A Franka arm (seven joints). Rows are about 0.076 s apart.
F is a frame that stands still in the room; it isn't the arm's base.
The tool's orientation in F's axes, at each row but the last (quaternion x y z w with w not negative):
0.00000, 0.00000, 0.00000, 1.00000
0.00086, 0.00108, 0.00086, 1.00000
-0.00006, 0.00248, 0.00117, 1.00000
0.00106, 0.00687, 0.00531, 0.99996
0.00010, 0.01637, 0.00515, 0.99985
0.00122, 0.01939, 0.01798, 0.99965
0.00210, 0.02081, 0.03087, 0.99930
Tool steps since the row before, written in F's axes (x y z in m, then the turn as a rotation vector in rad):
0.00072, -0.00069, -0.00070, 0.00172, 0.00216, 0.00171
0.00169, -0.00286, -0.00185, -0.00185, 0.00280, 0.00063
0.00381, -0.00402, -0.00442, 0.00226, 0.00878, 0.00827
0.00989, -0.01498, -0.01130, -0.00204, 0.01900, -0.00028
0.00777, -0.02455, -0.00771, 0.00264, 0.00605, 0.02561
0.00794, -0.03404, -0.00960, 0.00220, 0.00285, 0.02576
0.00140, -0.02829, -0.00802, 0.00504, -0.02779, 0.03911
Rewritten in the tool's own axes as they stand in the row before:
0.00072, -0.00069, -0.00070, 0.00172, 0.00216, 0.00171
0.00169, -0.00287, -0.00184, -0.00185, 0.00280, 0.00062
0.00382, -0.00403, -0.00440, 0.00224, 0.00877, 0.00828
0.00988, -0.01511, -0.01113, -0.00183, 0.01902, -0.00035
0.00776, -0.02463, -0.00745, 0.00186, 0.00603, 0.02568
0.00708, -0.03433, -0.00923, 0.00130, 0.00285, 0.02582
-0.00002, -0.02837, -0.00787, 0.00169, -0.02783, 0.03937

